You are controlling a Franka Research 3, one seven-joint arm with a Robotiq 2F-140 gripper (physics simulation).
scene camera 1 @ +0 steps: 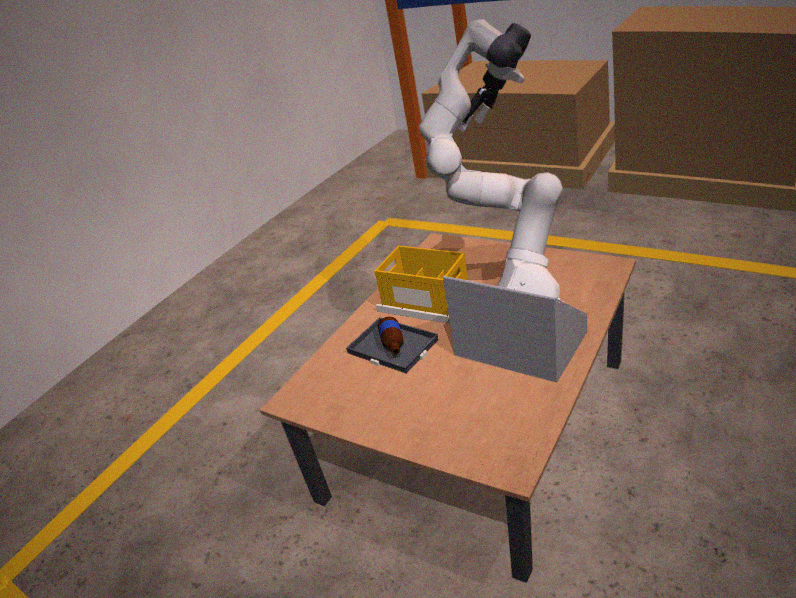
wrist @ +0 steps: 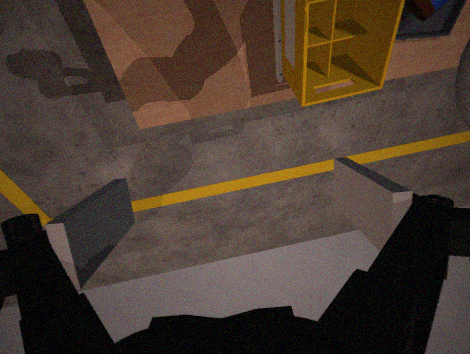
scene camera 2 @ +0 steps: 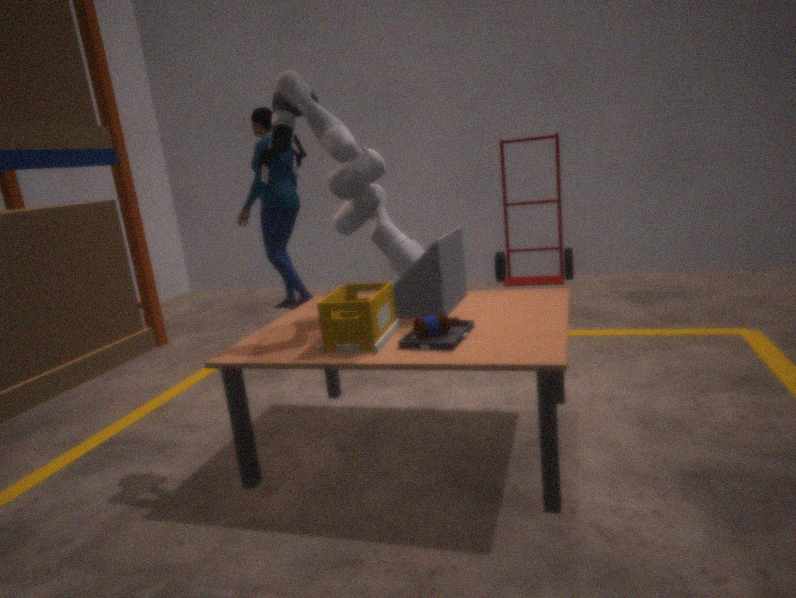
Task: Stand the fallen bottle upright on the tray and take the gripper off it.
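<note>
A brown bottle with a blue band (scene camera 1: 389, 333) (scene camera 2: 432, 326) lies on its side on the dark tray (scene camera 1: 411, 363) (scene camera 2: 418, 346); in scene camera 1 its neck points toward the camera. In the wrist view, part of the bottle (wrist: 421, 8) and a corner of the tray (wrist: 425, 29) show at the top right. My gripper (scene camera 1: 471, 122) (wrist: 231, 191) is open with nothing between its fingers. It is high above the table, up and behind the crate in scene camera 1, far from the bottle. In scene camera 2 the gripper is dark and blurred in front of a person.
A yellow divided crate (scene camera 1: 411, 299) (scene camera 2: 350, 328) (wrist: 345, 55) stands beside the tray, with a pale strip (scene camera 1: 411, 312) between them. A grey panel (scene camera 1: 501, 328) (scene camera 2: 450, 273) stands between the tray and the arm's base. A person (scene camera 2: 279, 193) and a red hand truck (scene camera 2: 533, 281) are behind the table.
</note>
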